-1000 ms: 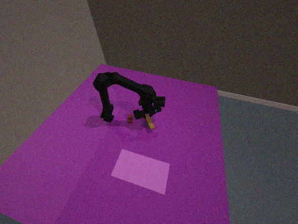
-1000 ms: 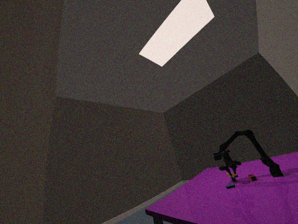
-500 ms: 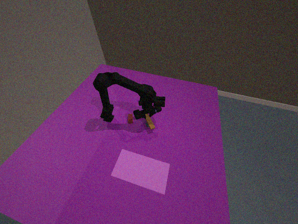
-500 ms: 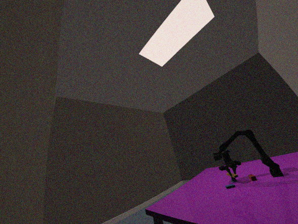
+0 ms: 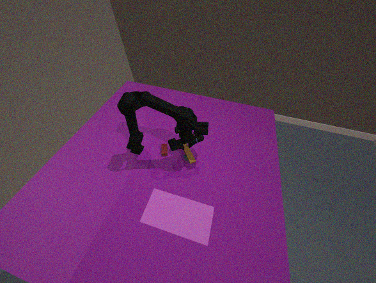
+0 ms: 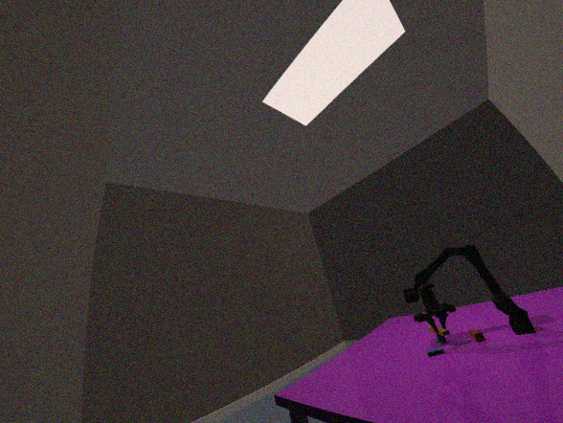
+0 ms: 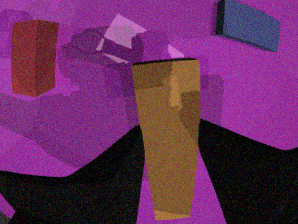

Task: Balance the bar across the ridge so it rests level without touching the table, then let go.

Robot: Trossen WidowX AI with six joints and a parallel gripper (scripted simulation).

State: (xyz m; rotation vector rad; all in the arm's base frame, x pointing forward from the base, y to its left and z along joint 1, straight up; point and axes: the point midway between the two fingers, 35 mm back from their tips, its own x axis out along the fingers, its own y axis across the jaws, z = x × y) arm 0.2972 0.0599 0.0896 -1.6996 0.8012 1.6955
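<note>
The bar is 2 cm ahead of my gripper tip and 2 cm to the right of it. Round my gripper tip: red-brown block (13 cm behind, 2 cm to the right, 4 cm below); then flat blue block (3 cm ahead, 11 cm to the left, 5 cm below).
</note>
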